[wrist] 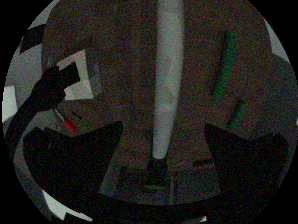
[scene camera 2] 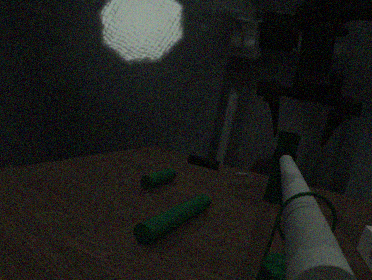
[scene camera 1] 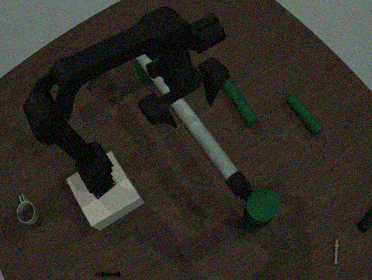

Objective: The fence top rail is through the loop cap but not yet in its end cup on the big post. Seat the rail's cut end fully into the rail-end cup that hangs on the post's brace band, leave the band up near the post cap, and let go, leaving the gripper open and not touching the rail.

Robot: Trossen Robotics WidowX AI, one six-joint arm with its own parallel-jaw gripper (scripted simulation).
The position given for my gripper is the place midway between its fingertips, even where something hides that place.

Note:
My gripper [scene camera 1: 192,115] is open and holds nothing. Further things: a big green post [scene camera 2: 273,193].
My gripper also shows in the wrist view [wrist: 164,127].

